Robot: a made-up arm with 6 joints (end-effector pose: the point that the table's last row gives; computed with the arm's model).
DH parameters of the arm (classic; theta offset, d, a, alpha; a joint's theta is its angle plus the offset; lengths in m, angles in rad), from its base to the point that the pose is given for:
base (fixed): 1.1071 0 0.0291 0
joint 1: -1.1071 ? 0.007 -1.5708
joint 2: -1.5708 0 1.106 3.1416
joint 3: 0 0.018 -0.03 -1.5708
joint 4: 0 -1.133 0.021 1.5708
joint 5: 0 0.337 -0.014 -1.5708
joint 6: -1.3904 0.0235 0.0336 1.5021
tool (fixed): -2.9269 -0.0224 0 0
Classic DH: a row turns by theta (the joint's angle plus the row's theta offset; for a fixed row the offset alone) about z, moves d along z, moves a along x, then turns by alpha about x.
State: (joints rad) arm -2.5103 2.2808 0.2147 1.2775 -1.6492 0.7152
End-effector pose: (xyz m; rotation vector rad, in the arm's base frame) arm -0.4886 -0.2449 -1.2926 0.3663 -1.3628 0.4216
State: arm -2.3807 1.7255 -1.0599 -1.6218 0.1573 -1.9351
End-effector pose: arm 0.0951 0.0588 0.3921 -1.1865 -2.4599 0.4716
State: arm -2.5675 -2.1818 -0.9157 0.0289 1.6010 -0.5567
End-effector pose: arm 0.2507 0.6494 1.0423 0.5119 0.1191 -0.7541
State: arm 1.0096 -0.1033 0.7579 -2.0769 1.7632 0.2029
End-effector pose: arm 0.3465 0.8575 2.3212 -1.1565 -0.2307 -1.1805
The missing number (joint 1, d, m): 0.596
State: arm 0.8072 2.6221 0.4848 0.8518 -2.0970 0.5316
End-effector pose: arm 0.2743 -0.0284 -1.4816 -1.6229 -1.2714 -2.2857
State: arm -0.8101 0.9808 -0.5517 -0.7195 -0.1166 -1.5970
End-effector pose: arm 0.2823 -0.6614 0.0951 -1.0190 1.1359 -0.8756
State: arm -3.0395 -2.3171 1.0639 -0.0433 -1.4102 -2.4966
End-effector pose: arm 1.8208 0.5629 -0.4001 1.7917 0.8100 0.4765
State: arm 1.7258 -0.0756 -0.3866 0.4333 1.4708 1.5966
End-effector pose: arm 0.1499 1.0768 1.4523 0.8002 0.9591 1.3266
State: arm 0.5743 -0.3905 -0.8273 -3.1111 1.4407 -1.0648
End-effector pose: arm 0.3372 0.6616 1.0960 -1.1498 1.5042 -1.3957
